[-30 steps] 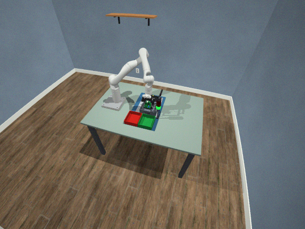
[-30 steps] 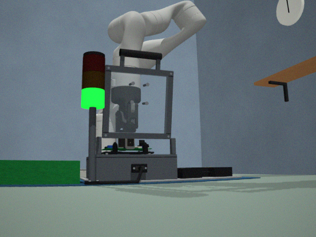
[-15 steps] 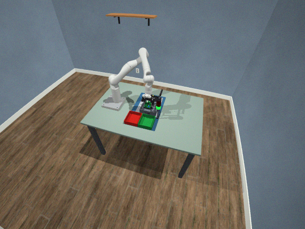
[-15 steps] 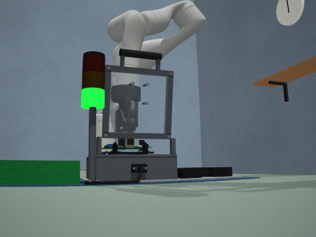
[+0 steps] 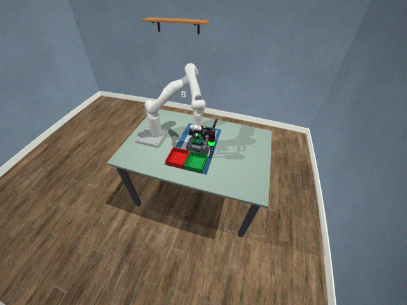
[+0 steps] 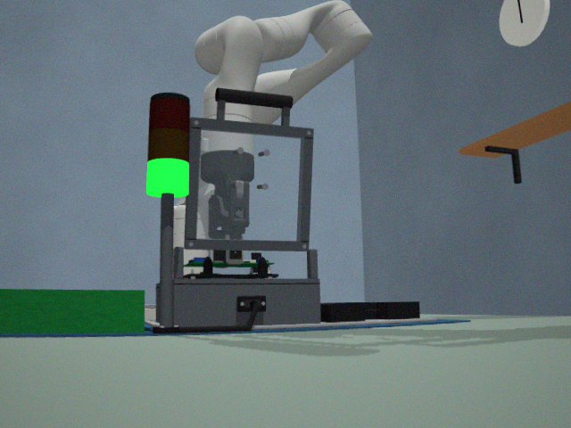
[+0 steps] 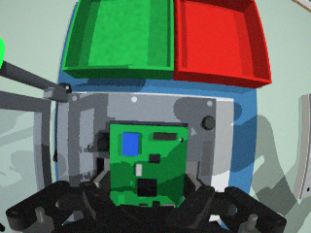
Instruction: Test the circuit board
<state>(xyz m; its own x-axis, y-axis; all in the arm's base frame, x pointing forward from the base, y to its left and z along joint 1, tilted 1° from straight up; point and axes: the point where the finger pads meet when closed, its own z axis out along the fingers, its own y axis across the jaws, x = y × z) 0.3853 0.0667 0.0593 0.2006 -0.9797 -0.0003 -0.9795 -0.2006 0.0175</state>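
Now: the green circuit board 10 mm below my hand. The rest, counted from my hand: red bin: 60 mm behind, 220 mm to the right, 80 mm below; green bin: 80 mm ahead, 190 mm to the right, 80 mm below; clear lid: 110 mm ahead, 20 mm to the left, 90 mm above.
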